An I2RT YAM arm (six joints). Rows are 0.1 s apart.
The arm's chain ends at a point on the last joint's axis. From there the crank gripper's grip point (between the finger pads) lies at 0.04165 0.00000 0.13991 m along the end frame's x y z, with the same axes.
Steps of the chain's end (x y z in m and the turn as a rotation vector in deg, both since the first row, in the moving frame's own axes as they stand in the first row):
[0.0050 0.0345 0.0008 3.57 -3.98 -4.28]
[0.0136 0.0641 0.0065 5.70 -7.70 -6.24]
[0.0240 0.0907 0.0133 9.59 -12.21 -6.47]
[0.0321 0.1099 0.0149 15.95 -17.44 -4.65]
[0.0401 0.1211 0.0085 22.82 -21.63 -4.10]
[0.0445 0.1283 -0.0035 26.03 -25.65 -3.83]
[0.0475 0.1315 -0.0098 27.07 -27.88 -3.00]
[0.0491 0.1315 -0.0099 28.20 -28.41 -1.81]
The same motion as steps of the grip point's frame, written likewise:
[-0.0052 0.0230 0.0030 3.57 -3.98 -4.28]
[-0.0065 0.0465 0.0099 5.70 -7.70 -6.24]
[-0.0079 0.0639 0.0166 9.59 -12.21 -6.47]
[-0.0128 0.0688 0.0150 15.95 -17.44 -4.65]
[-0.0150 0.0641 0.0023 22.82 -21.63 -4.10]
[-0.0201 0.0643 -0.0142 26.03 -25.65 -3.83]
[-0.0219 0.0655 -0.0225 27.07 -27.88 -3.00]
[-0.0207 0.0631 -0.0240 28.20 -28.41 -1.81]

